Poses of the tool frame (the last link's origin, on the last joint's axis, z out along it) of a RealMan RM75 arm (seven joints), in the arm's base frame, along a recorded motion.
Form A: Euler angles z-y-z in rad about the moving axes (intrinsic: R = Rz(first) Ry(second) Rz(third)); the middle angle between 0 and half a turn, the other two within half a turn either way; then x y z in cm.
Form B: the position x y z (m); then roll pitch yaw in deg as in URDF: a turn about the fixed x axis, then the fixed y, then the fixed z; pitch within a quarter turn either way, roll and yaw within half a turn. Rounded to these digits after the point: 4 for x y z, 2 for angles.
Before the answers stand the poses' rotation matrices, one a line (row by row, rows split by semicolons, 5 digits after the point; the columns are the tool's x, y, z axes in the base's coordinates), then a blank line. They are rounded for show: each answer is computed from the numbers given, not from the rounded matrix.
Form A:
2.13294 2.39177 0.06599 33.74 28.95 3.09
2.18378 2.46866 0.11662 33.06 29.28 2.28
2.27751 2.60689 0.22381 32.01 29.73 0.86
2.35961 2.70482 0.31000 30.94 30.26 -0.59
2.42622 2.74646 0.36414 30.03 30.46 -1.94
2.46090 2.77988 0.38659 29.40 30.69 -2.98
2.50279 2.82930 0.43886 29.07 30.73 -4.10
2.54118 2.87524 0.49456 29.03 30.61 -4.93
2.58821 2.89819 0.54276 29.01 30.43 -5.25
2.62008 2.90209 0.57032 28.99 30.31 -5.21
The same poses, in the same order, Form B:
0.33341 -0.86999 -0.36325; -0.65299 -0.49101 0.57663; -0.68003 0.04494 -0.73181
0.35166 -0.86473 -0.35858; -0.70222 -0.49698 0.50980; -0.61905 0.07252 -0.78200
0.37598 -0.86553 -0.33089; -0.78215 -0.48791 0.38754; -0.49688 0.11310 -0.86042
0.39729 -0.86722 -0.30014; -0.82454 -0.48091 0.29810; -0.40285 0.12905 -0.90612
0.41741 -0.86101 -0.29056; -0.83450 -0.48976 0.25248; -0.35969 0.13709 -0.92295
0.43593 -0.85693 -0.27501; -0.83818 -0.49786 0.22271; -0.32776 0.13342 -0.93529
0.43824 -0.86435 -0.24666; -0.85475 -0.48564 0.18319; -0.27813 0.13055 -0.95163
0.43246 -0.87511 -0.21718; -0.87138 -0.46753 0.14871; -0.23168 0.12493 -0.96474
0.43556 -0.87650 -0.20504; -0.87619 -0.46503 0.12667; -0.20637 0.12448 -0.97052
0.44003 -0.87411 -0.20569; -0.87550 -0.46854 0.11818; -0.19967 0.12808 -0.97146

0.3374 0.2895 0.0309 176.49 42.85 -62.95
0.3306 0.2928 0.0228 174.70 38.25 -63.40
0.3201 0.2973 0.0086 172.51 29.79 -64.33
0.3094 0.3026 -0.0059 171.89 23.76 -64.27
0.3003 0.3046 -0.0194 171.55 21.08 -63.43
0.2940 0.3069 -0.0298 171.88 19.13 -62.52
0.2907 0.3073 -0.0410 172.19 16.15 -62.86
0.2903 0.3061 -0.0493 172.62 13.40 -63.61
0.2901 0.3043 -0.0525 172.69 11.91 -63.57
0.2899 0.3031 -0.0521 172.49 11.52 -63.32

